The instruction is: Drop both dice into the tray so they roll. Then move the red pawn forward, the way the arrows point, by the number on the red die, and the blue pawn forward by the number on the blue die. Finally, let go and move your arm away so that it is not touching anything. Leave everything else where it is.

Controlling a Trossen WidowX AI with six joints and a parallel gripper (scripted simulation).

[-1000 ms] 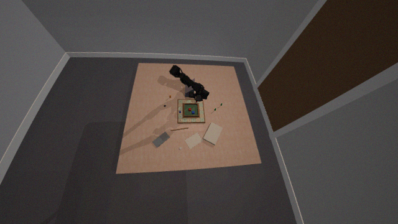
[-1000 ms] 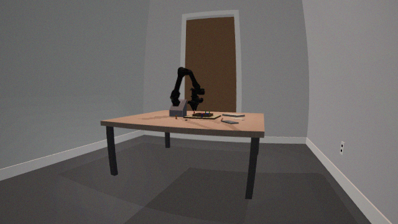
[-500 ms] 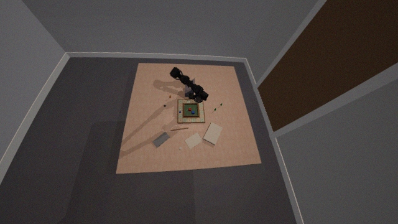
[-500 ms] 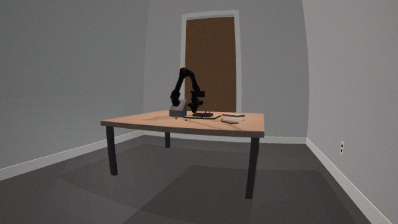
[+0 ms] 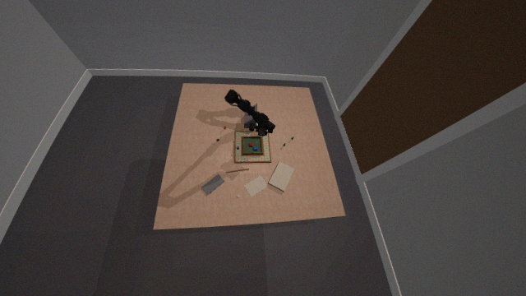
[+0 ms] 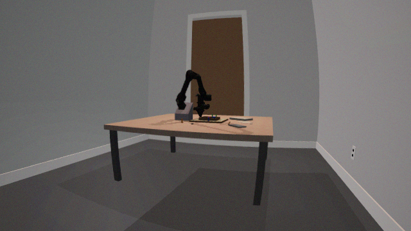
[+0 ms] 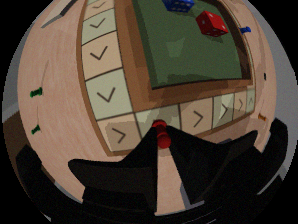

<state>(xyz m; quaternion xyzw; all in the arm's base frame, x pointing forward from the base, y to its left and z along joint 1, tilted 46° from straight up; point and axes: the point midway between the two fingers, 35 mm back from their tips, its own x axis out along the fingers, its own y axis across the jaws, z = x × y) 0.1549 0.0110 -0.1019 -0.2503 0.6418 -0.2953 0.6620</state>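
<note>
Now: the blue pawn 17 cm to the right of my gripper tip, 15 cm ahead of it and 1 cm above it. The rest, counted from my gripper tip: thin stick: 33 cm ahead, 17 cm to the right, 2 cm below; then green tray: 11 cm ahead, 6 cm to the right, 1 cm below; then red pawn: 1 cm above.
</note>
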